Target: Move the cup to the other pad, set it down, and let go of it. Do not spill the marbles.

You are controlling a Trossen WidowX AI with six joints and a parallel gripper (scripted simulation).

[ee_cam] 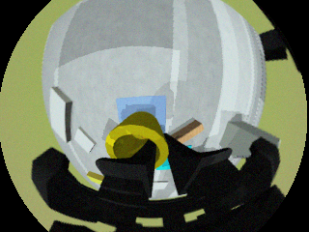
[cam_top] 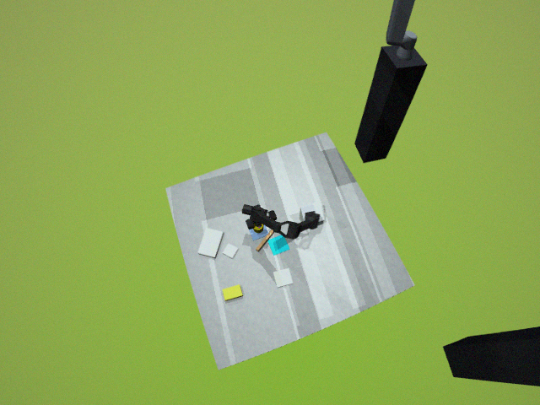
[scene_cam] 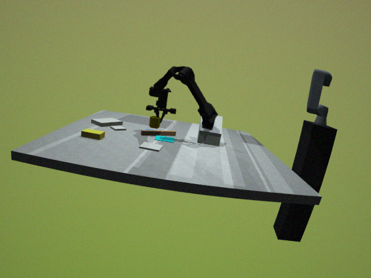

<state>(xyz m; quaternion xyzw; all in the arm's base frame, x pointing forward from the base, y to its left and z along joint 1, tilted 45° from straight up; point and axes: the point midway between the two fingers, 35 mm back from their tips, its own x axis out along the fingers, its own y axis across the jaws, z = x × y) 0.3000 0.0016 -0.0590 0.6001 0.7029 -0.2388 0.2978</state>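
The cyan pad is 130 mm to the left of my gripper tip, 70 mm below it and 70 mm behind it. The rest, counted from my gripper tip: green marble (30 mm ahead, 20 mm below, 10 mm to the left); then yellow cup (20 mm ahead); then blue pad (70 mm below, 30 mm ahead).
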